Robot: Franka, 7 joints.
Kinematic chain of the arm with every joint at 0, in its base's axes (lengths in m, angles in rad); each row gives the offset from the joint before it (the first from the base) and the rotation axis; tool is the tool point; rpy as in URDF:
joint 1: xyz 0 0 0.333 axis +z
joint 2: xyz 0 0 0 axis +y
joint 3: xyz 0 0 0.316 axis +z
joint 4: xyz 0.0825 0 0 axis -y
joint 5: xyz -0.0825 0 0.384 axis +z
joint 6: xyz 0 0 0 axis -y
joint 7: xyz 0.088 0 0 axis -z
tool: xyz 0 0 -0.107 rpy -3.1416 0 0
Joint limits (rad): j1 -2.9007..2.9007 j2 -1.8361..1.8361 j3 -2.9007..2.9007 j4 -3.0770..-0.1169 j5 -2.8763..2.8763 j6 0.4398..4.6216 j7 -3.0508..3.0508
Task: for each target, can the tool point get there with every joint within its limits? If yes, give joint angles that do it. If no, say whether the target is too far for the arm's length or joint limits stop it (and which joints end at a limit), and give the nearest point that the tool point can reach.
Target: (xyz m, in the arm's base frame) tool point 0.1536 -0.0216 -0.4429
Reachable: no: joint limits stop it (at a limit: joint 2) | nearest point 0.1729 -0.0243 -0.3495 | short by 0.095 m
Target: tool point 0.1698 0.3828 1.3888
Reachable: no: too far | nearest point 0.1283 0.2891 1.1305 | short by 0.278 m
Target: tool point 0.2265 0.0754 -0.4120
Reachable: no: joint limits stop it (at a limit: joint 2) | nearest point 0.2303 0.0767 -0.3592 | short by 0.053 m
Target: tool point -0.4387 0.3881 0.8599
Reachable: yes | joints -1.6081 -0.1581 -2.0728 -1.1691 2.0725 2.7111 -0.7438
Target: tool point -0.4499 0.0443 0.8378
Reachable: yes | joints -1.5715 -0.7296 -1.1170 -1.3727 -2.4093 3.4104 2.2489
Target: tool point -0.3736 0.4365 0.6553
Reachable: yes | joints 1.0934 -0.0288 1.0239 -1.9016 -0.8356 3.4185 1.8878
